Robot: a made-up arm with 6 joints. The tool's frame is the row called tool.
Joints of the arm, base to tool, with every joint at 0 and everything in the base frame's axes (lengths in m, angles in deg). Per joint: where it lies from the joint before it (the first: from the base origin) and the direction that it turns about. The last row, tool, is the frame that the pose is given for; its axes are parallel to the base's.
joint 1: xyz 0 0 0.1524 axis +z
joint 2: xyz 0 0 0 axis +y
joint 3: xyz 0 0 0.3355 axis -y
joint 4: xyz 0 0 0 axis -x
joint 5: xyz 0.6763 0 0 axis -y
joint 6: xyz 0 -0.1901 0 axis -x
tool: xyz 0 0 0
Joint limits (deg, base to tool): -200..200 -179.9..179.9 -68..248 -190..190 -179.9..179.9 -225..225
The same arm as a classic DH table. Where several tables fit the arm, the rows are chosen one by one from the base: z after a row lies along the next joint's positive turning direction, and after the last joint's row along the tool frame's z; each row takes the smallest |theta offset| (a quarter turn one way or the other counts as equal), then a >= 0, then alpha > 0; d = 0 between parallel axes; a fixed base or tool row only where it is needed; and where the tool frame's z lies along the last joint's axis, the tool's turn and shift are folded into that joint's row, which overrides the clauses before.
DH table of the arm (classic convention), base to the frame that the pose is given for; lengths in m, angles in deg. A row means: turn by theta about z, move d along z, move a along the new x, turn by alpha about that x. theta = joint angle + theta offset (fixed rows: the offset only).
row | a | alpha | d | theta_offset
joint 1 | 0 | -90 | 0.1524 | 0
joint 2 | 0.3355 | 180 | 0 | -90
joint 3 | 0 | -90 | 0 | 0
joint 4 | 0 | 90 | -0.6763 | 0
joint 5 | 0 | -90 | 0.1901 | 0
joint 6 | 0 | 90 | 0 | 90
tool (fixed) | 0 | 0 | 0 | -90
Joint limits (deg, base to tool): -200..200 -179.9..179.9 -68..248 -190..190 -179.9..179.9 -225..225

